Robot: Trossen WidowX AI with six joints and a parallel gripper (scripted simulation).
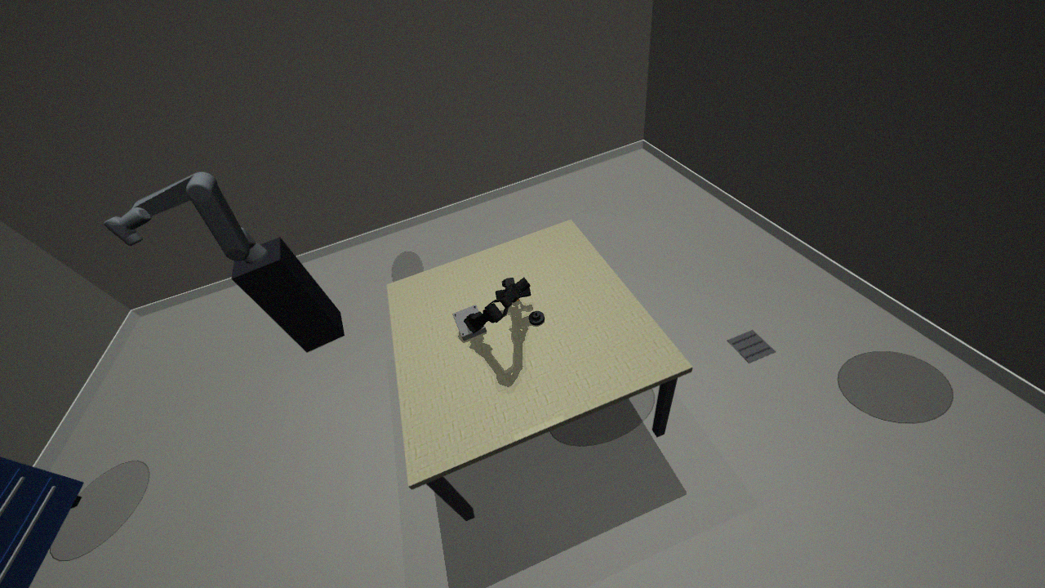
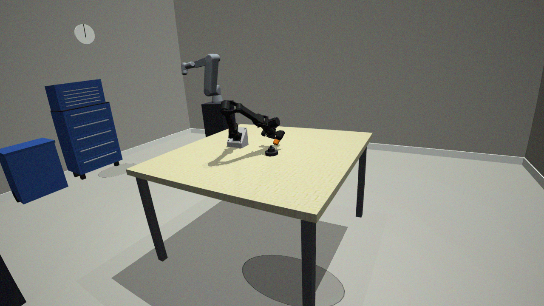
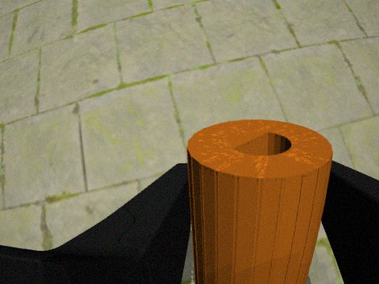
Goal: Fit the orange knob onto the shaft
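Now: the orange knob 1 cm behind my gripper tip and 2 cm to the right of it. The rest, counted from my gripper tip: dark round pedestal: 3 cm ahead, 21 cm to the right, 1 cm below.
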